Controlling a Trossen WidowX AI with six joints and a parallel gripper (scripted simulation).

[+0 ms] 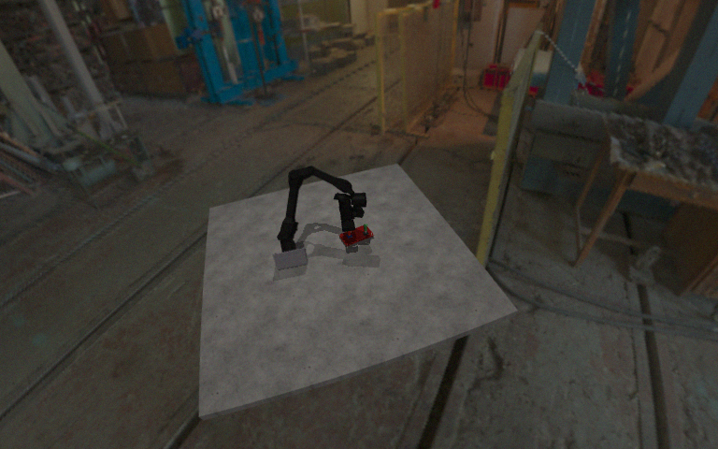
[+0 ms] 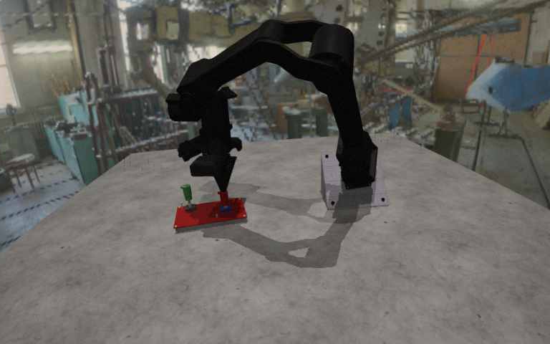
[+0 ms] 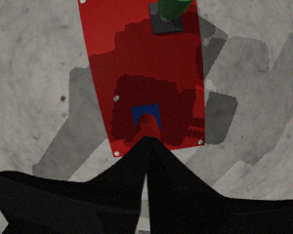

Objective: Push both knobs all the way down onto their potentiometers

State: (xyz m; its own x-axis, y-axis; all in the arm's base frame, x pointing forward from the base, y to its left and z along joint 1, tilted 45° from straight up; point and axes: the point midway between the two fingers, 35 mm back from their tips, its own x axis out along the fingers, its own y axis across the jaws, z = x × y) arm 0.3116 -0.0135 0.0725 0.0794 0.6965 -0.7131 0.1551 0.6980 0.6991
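The potentiometer with red knob is 2 cm below my gripper tip. The rest, counted from my gripper tip: potentiometer with green knob 9 cm ahead, 1 cm to the right, 2 cm below.
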